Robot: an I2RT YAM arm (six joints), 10 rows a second.
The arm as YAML. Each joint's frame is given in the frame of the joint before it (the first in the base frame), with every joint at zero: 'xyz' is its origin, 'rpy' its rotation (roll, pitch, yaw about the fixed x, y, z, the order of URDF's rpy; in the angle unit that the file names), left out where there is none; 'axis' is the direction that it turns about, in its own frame. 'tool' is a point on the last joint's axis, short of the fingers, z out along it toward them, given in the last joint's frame.
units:
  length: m
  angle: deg
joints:
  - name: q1
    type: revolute
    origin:
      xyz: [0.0, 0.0, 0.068]
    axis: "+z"
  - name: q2
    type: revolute
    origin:
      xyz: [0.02, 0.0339, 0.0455]
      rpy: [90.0, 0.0, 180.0]
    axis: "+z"
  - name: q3
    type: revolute
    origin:
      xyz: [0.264, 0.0, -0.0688]
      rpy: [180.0, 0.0, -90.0]
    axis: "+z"
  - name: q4
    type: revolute
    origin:
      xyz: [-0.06, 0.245, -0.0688]
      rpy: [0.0, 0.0, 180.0]
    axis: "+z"
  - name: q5
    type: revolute
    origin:
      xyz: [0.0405, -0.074, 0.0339]
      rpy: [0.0, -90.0, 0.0]
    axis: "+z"
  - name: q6
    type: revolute
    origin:
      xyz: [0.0, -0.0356, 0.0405]
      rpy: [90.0, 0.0, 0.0]
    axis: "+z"
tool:
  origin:
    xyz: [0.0, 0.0, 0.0]
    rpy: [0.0, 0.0, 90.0]
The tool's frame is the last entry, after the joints.
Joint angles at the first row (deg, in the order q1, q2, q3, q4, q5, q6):
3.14 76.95 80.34 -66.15 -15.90 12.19
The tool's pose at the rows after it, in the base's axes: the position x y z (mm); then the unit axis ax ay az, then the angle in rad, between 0 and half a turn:
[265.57 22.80 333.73 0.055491 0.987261 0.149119 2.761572]
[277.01 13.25 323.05 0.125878 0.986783 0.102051 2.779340]
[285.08 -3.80 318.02 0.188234 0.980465 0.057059 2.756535]
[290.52 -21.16 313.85 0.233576 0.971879 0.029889 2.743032]
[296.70 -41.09 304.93 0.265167 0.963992 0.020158 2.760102]
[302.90 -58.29 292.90 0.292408 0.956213 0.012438 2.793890]
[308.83 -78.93 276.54 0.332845 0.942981 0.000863 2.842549]
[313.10 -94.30 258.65 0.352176 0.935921 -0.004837 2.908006]
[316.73 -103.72 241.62 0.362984 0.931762 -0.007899 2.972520]
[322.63 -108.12 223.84 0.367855 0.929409 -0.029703 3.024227]
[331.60 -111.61 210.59 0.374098 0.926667 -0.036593 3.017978]
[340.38 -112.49 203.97 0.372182 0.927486 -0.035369 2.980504]
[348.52 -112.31 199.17 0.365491 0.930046 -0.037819 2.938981]
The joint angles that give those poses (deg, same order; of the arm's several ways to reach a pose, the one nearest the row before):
3.05 80.60 80.33 -65.67 -14.04 12.49
1.72 83.02 80.34 -64.82 -7.99 17.85
-1.08 84.33 80.33 -63.13 -2.55 21.17
-4.12 85.43 80.33 -61.82 0.38 22.83
-7.81 87.39 80.31 -60.95 0.60 22.83
-10.81 89.89 80.31 -60.47 0.73 23.07
-14.17 93.12 80.31 -60.12 1.45 24.49
-16.60 96.47 80.31 -60.53 1.48 24.47
-17.98 99.57 80.31 -61.12 1.45 24.47
-18.13 102.80 80.31 -60.99 3.79 24.84
-18.13 105.25 80.31 -58.26 4.64 25.56
-17.82 106.54 80.31 -54.83 4.67 25.54
-17.37 107.50 80.27 -51.46 5.10 25.04

